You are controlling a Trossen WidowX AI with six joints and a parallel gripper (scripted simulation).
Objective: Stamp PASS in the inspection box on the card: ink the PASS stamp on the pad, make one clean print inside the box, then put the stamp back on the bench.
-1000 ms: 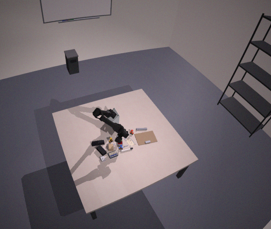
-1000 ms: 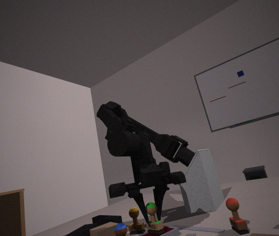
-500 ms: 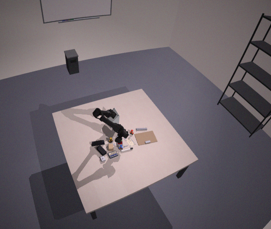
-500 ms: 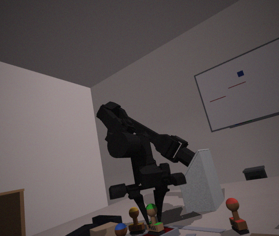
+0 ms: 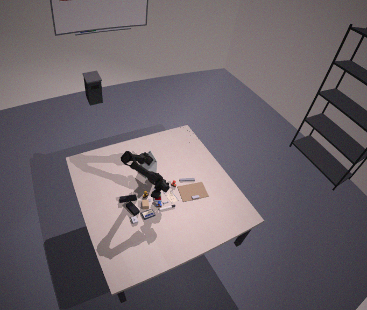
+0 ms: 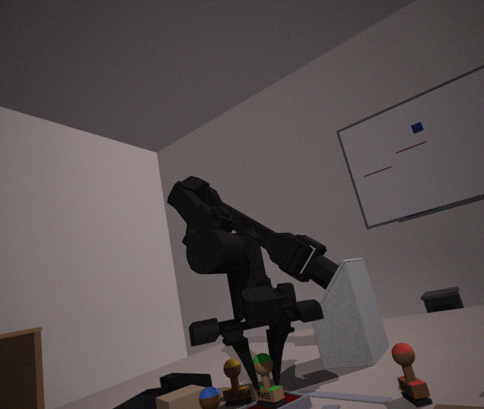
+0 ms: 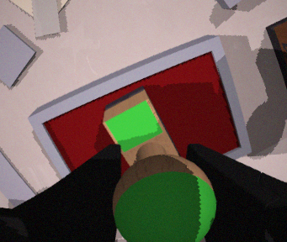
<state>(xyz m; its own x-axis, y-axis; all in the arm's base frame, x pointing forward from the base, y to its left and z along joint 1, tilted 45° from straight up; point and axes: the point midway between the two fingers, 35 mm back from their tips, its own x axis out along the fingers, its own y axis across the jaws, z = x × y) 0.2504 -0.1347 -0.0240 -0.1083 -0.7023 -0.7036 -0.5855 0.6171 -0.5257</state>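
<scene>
Now: the red ink pad 30 mm below my gripper tip. Also, from my gripper tip: cream card (60 mm ahead, 100 mm to the left, 40 mm below); then yellow-knobbed stamp (60 mm behind, 80 mm to the right, 20 mm below); then blue-knobbed stamp (80 mm ahead, 40 mm to the right, 20 mm below).
</scene>
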